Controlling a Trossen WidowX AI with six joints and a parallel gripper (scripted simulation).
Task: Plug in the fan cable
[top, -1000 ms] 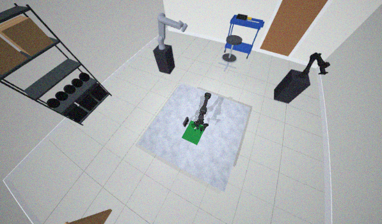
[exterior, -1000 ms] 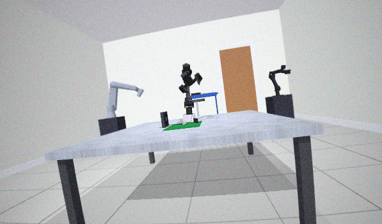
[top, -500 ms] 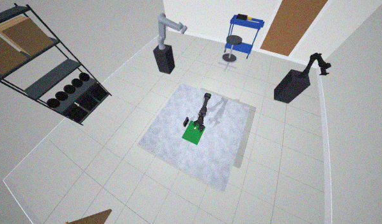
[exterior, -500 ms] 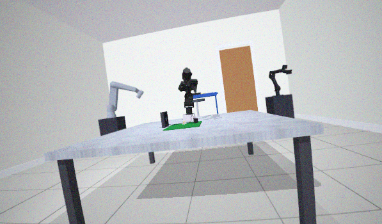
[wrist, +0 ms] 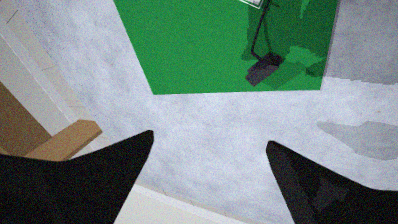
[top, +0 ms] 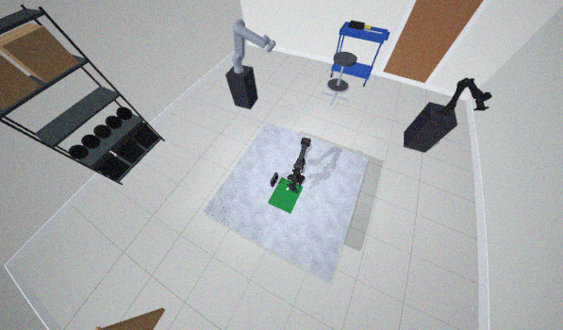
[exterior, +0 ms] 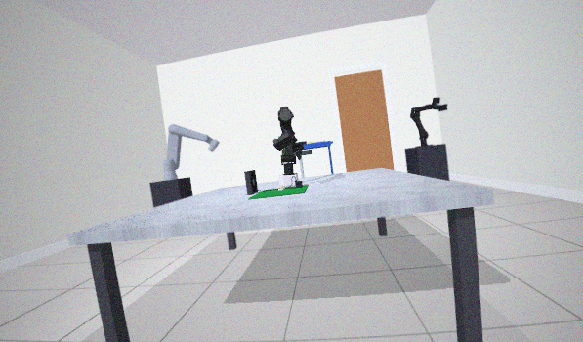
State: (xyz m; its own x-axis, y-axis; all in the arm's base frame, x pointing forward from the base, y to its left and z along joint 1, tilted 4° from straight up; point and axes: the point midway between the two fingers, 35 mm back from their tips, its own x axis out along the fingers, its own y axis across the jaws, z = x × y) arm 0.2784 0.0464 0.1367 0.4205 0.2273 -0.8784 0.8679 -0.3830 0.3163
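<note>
Right now my gripper tip is 3 cm past the black fan plug and 13 cm above it. From my gripper tip the other things lie so: black fan (5 cm behind, 24 cm to the right, 9 cm below); green board (4 cm ahead, 9 cm to the right, 17 cm below).
</note>
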